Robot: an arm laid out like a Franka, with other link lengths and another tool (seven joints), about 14 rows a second.
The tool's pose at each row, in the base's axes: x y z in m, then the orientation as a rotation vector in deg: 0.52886, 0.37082, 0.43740, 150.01, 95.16, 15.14; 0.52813, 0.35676, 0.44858, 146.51, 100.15, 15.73; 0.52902, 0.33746, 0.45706, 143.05, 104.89, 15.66; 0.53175, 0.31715, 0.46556, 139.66, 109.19, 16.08; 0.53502, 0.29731, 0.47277, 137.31, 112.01, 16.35; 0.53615, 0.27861, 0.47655, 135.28, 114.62, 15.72; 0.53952, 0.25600, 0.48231, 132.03, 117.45, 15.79; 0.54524, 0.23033, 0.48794, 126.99, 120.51, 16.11; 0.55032, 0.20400, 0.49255, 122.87, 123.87, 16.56; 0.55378, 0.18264, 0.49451, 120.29, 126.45, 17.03
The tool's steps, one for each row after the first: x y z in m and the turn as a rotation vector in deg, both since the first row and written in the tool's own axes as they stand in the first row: -0.01155, 0.00669, -0.01205, -0.07, 0.49, -3.91; -0.02748, 0.01676, -0.02153, 0.11, 0.64, -7.68; -0.04355, 0.02892, -0.03080, 0.11, 1.06, -11.19; -0.05914, 0.04121, -0.03868, 0.10, 1.34, -13.54; -0.07503, 0.05070, -0.04345, 0.49, 1.16, -15.67; -0.09326, 0.06411, -0.05007, 0.09, 1.09, -18.45; -0.11328, 0.08092, -0.05639, -1.23, 0.74, -22.23; -0.13429, 0.09732, -0.06185, -1.71, 0.97, -25.70; -0.15184, 0.10983, -0.06464, -1.68, 1.45, -28.05
